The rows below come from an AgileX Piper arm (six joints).
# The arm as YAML. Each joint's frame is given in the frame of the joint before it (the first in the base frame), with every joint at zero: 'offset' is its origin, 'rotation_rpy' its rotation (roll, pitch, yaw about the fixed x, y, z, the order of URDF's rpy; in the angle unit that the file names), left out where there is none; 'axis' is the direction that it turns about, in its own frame. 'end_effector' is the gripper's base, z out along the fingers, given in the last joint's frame.
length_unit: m
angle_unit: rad
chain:
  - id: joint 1
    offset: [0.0, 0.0, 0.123]
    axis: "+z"
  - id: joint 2
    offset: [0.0, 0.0, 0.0]
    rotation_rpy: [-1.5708, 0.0, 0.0]
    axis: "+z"
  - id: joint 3
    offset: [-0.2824, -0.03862, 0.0]
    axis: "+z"
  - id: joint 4
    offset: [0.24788, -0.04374, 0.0]
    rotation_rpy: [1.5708, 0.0, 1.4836]
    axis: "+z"
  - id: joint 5
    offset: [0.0, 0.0, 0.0]
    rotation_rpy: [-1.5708, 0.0, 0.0]
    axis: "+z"
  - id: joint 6
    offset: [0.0, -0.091, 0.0]
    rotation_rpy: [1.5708, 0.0, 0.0]
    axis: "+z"
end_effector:
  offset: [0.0, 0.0, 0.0]
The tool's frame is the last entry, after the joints.
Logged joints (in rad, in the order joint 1, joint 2, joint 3, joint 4, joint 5, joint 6), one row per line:
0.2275 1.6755 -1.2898 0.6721 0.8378 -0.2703
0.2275 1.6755 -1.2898 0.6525 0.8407 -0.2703
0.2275 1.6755 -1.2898 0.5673 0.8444 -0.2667
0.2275 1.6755 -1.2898 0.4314 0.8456 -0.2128
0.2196 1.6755 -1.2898 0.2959 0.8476 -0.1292
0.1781 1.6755 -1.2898 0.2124 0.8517 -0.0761
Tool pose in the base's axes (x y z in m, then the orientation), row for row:
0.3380 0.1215 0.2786 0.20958 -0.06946 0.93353 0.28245
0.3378 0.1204 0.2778 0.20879 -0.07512 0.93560 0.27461
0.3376 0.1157 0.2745 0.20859 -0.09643 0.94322 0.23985
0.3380 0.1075 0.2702 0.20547 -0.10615 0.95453 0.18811
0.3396 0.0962 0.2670 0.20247 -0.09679 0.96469 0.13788
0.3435 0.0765 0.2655 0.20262 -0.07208 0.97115 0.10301
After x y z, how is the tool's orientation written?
As a quaternion, w x y z.
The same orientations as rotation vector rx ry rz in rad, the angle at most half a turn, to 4 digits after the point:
-0.1932 2.5962 0.7855
-0.2090 2.6031 0.7640
-0.2683 2.6245 0.6674
-0.2959 2.6604 0.5243
-0.2702 2.6931 0.3849
-0.2012 2.7109 0.2875

